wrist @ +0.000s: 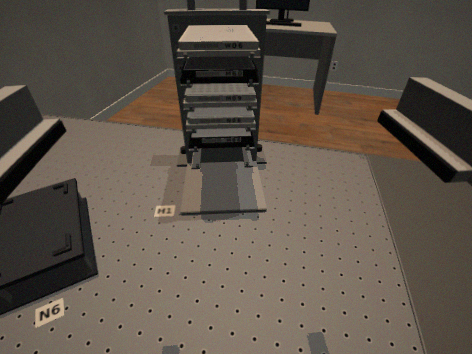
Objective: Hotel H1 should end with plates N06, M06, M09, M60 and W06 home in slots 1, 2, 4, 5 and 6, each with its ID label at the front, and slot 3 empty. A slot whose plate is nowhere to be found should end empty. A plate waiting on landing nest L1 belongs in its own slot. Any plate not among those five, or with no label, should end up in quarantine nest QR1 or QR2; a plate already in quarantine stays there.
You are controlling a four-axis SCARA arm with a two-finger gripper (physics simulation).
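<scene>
Hotel H1 (176,60) stands ahead with its open front facing the view. From the top down it holds a white plate labelled W06 (218,36), a dark plate M60 (218,64), and light plates M09 (220,91) and N06 (220,116). Below them is a plate with a light top and dark front (221,133), whose blurred label looks like M06. The lowest pair of rails (196,157) bears no plate. These appear to be slots 6 down to 2, with slot 1 bare. My gripper (227,100) is open and empty, its fingers wide apart at the left and right edges. L1, QR1 and QR2 do not show.
A black raised nest (37,235) with corner guides stands at the left, partly cut off, behind a label N6 (49,313). The H1 tag (164,210) lies beside the hotel's base plate (190,195). A desk (300,27) with a monitor stands behind, beyond the perforated table's edge.
</scene>
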